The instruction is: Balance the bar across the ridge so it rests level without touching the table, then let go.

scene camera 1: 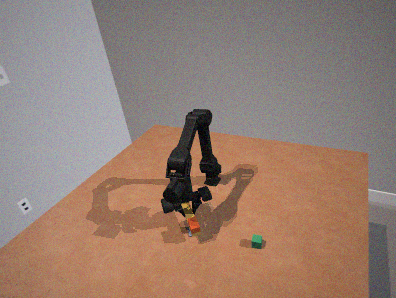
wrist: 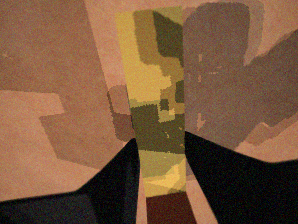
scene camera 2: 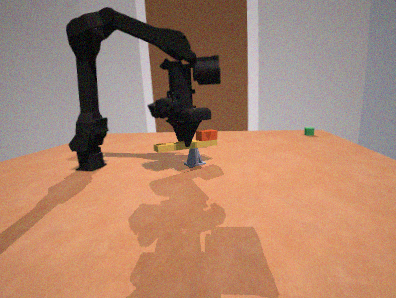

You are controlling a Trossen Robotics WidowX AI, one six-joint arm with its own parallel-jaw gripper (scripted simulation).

Labels:
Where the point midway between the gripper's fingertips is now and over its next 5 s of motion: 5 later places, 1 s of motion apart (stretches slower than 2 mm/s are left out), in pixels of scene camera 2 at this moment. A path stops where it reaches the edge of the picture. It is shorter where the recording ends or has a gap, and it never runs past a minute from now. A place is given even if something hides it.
My gripper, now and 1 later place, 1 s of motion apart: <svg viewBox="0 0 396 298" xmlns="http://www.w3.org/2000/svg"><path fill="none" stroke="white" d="M184 145L181 109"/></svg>

